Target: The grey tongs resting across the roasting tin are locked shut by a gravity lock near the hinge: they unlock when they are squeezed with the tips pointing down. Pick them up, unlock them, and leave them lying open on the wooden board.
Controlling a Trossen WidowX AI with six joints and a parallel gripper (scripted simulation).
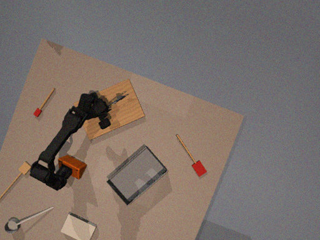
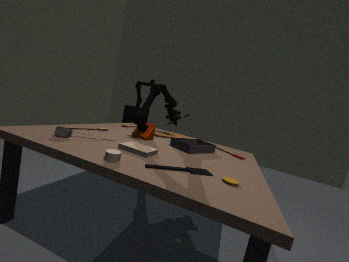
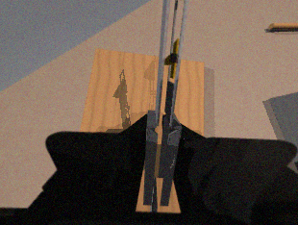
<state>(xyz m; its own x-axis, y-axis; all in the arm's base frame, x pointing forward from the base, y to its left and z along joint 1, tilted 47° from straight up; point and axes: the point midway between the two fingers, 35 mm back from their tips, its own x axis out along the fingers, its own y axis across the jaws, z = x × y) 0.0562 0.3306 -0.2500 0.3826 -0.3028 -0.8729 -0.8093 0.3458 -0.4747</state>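
Right now the wooden board is 3 cm behind my gripper tip, 2 cm to the right of it and 10 cm below it. From my gripper tip the other things lie so: black spatula: 44 cm ahead, 78 cm to the right, 11 cm below; then white block: 14 cm ahead, 74 cm to the right, 10 cm below; then roasting tin: 30 cm ahead, 28 cm to the right, 8 cm below.
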